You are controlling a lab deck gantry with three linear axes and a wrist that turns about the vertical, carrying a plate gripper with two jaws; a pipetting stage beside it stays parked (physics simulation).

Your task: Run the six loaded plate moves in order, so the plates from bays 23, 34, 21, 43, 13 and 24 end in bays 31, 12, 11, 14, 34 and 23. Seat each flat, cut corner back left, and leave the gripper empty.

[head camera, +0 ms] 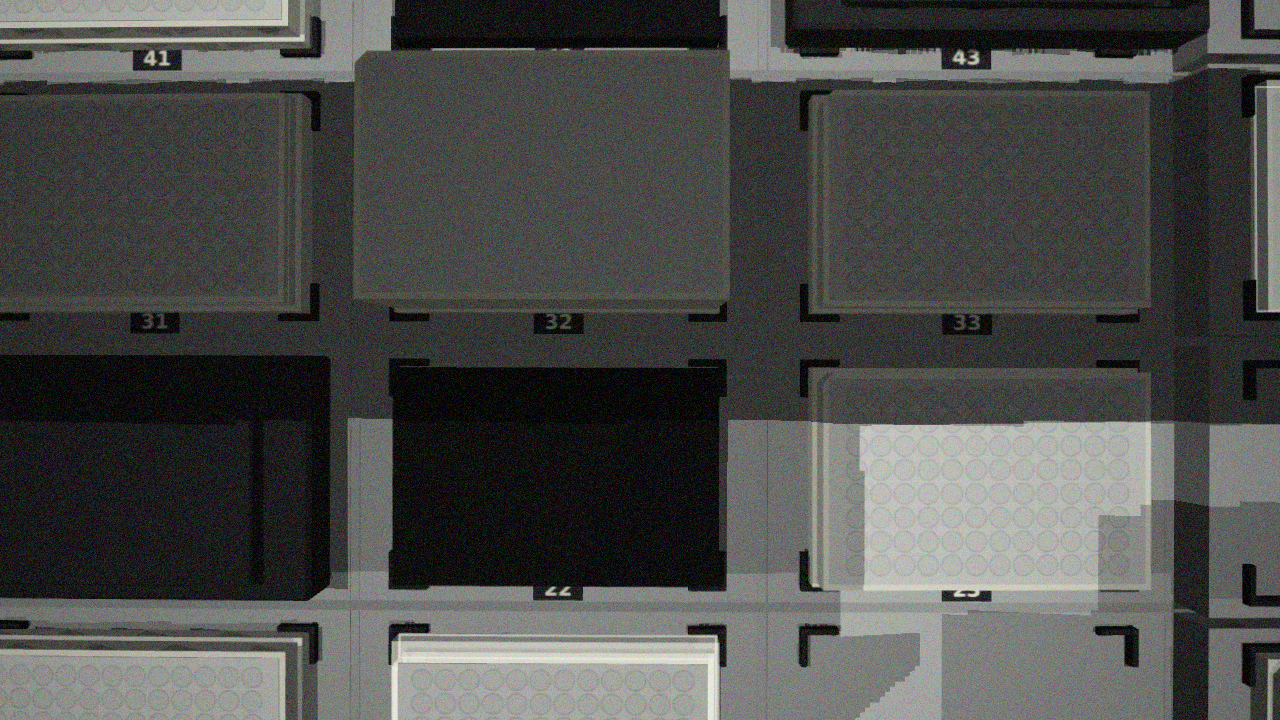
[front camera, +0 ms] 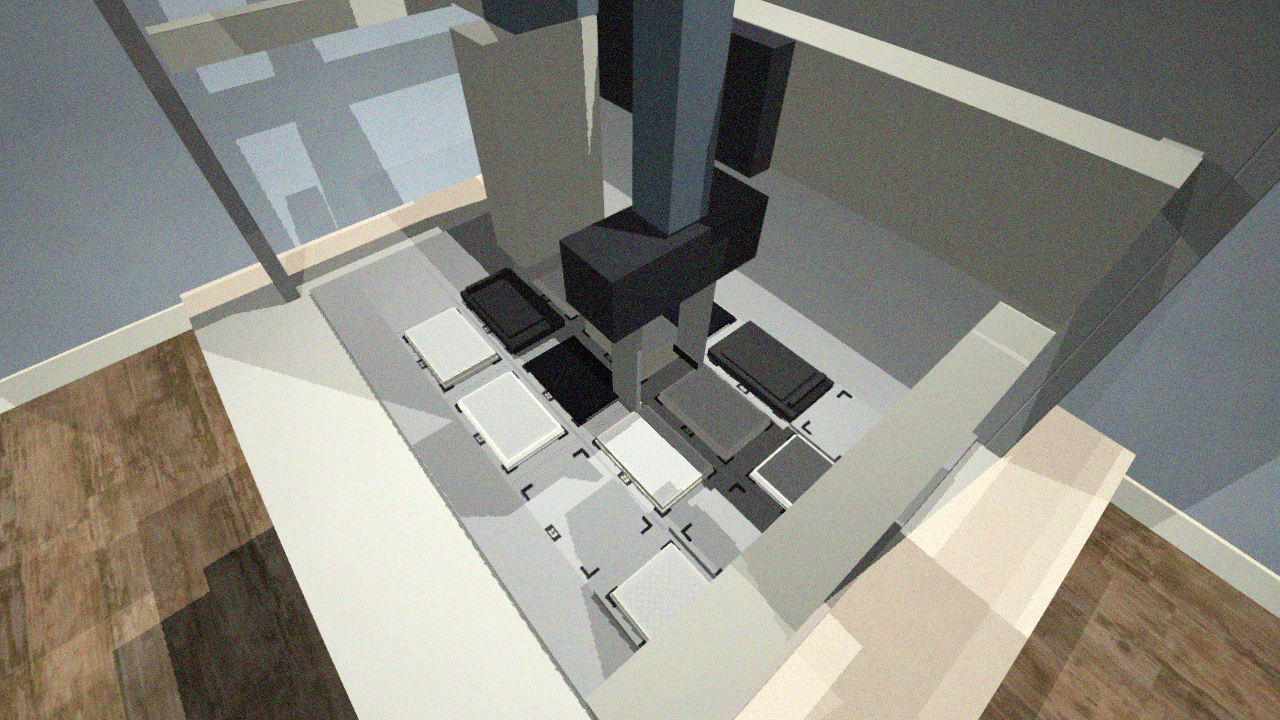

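My gripper hangs with its two jaws apart and no plate between them. It does not show in the head view. A pale plate lies flat in bay 23, cut corner back left. Bay 24 holds no plate. White plates lie in bay 11, bay 12 and bay 14. Shaded plates lie in bay 31 and bay 34. Bay 13 holds no plate. Dark raised blocks stand in bay 21 and bay 43, without plates on top.
A tall grey block stands in bay 32, partly behind the jaws in the front view. A shaded plate lies in bay 33. Flat black items occupy bay 22 and bay 42. A pale frame wall borders the deck.
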